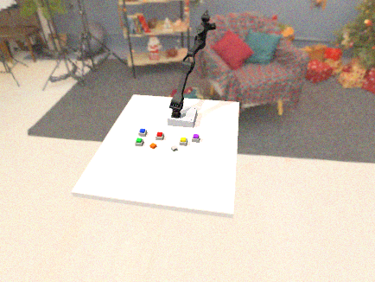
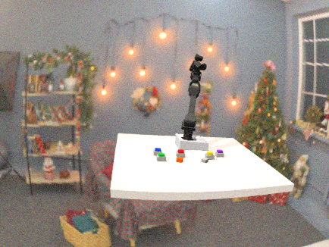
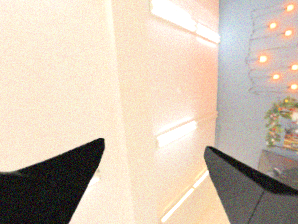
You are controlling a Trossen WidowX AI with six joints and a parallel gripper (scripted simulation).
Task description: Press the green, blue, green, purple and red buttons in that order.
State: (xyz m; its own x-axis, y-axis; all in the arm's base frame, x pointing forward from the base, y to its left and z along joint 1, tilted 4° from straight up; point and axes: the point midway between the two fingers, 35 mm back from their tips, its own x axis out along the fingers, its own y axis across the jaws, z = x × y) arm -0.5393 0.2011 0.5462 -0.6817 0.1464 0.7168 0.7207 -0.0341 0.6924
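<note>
The green button is 800 mm ahead of my gripper tip, 600 mm below it and 480 mm to the right of it. The rest, counted from my gripper tip: yellow button (800 mm ahead, 600 mm below, 190 mm to the right); then purple button (770 mm ahead, 600 mm below, 100 mm to the right); then red button (740 mm ahead, 600 mm below, 350 mm to the right).
</note>
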